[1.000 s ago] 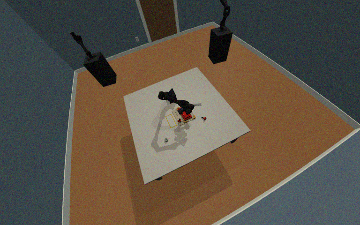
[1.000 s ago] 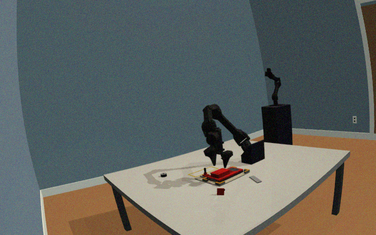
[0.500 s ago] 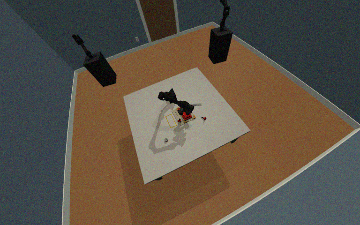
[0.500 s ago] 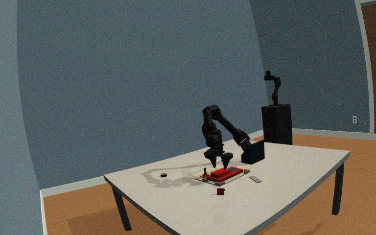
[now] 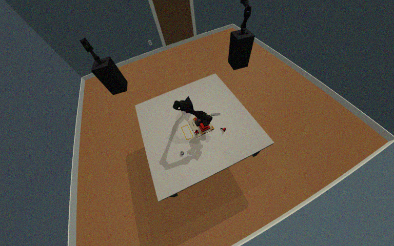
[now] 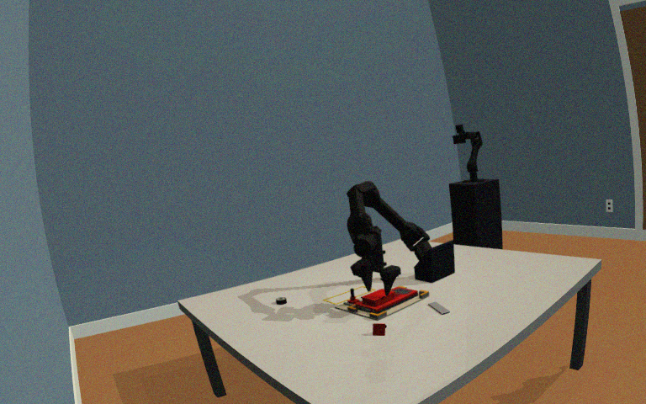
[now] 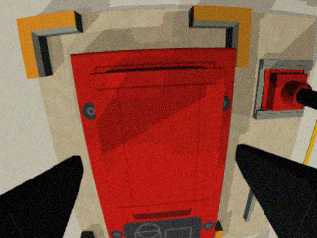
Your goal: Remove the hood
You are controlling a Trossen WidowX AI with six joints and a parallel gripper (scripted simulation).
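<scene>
Right now my gripper tip is 1 cm above the hood. The rest, counted from my gripper tip: black ring (24 cm ahead, 32 cm to the right, 5 cm below); grey flat strip (12 cm behind, 18 cm to the left, 5 cm below).
</scene>
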